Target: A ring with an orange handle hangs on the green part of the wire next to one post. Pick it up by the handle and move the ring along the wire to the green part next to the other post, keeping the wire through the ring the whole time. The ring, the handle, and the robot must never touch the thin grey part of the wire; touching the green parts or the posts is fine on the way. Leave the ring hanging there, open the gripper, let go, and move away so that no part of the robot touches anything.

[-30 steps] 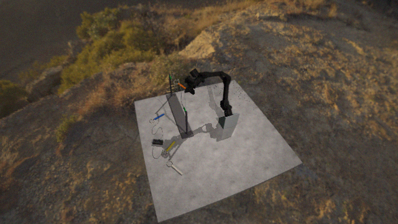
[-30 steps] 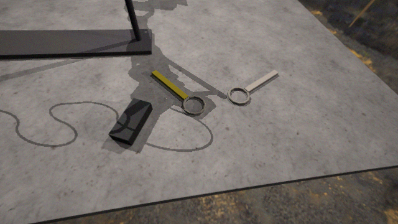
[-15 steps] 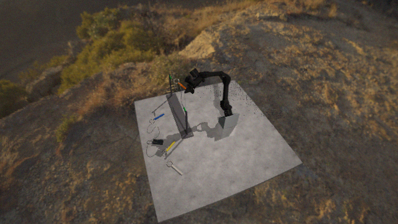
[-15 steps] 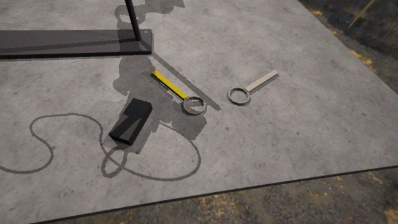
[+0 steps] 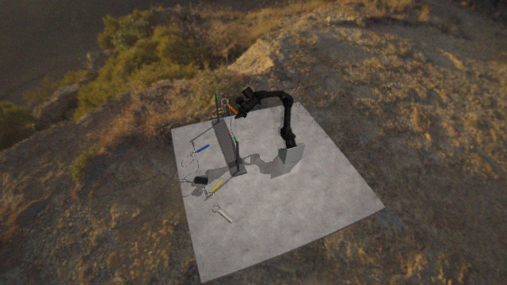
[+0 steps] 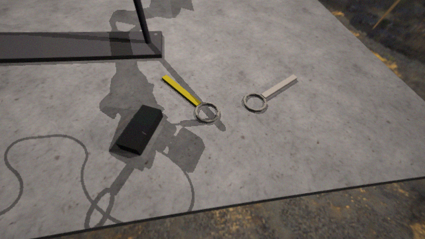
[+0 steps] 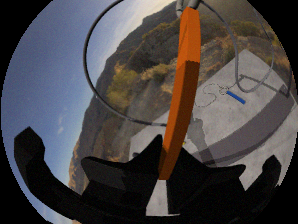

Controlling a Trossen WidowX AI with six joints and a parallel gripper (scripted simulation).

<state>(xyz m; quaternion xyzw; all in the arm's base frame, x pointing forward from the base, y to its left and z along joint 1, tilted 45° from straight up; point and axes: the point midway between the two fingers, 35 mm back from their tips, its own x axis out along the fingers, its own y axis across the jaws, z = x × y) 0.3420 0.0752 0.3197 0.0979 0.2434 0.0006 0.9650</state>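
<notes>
My gripper tip is 2 cm short of the orange-handled ring, 8 cm to the left of it and 5 cm below it. From my gripper tip the other things lie so: black block 31 cm ahead, 17 cm to the left, 36 cm below; blue-handled ring 28 cm ahead, 13 cm to the right, 37 cm below; yellow-handled ring 24 cm ahead, 27 cm to the left, 37 cm below.
</notes>
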